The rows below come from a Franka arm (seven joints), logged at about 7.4 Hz.
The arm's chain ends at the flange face. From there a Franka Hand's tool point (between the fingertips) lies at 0.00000 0.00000 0.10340 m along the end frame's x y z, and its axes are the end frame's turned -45 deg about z.
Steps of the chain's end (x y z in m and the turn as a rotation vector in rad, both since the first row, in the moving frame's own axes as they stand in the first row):
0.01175, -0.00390, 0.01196, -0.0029, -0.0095, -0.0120
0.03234, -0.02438, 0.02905, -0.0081, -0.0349, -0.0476
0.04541, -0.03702, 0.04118, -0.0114, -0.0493, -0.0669
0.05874, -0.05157, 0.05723, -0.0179, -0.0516, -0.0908
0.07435, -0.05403, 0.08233, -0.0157, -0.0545, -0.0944
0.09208, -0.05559, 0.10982, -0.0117, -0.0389, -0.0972
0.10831, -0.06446, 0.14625, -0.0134, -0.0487, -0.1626
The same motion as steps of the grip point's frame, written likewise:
0.01016, 0.00507, 0.01195, 0.0047, -0.0088, -0.0120
0.03692, 0.00375, 0.02898, 0.0190, -0.0304, -0.0476
0.05376, 0.00331, 0.04105, 0.0268, -0.0429, -0.0669
0.07282, 0.00284, 0.05708, 0.0238, -0.0491, -0.0908
0.08552, 0.01178, 0.08216, 0.0274, -0.0496, -0.0944
0.10063, 0.02400, 0.10973, 0.0192, -0.0358, -0.0972
0.11744, 0.02881, 0.14612, 0.0250, -0.0439, -0.1626

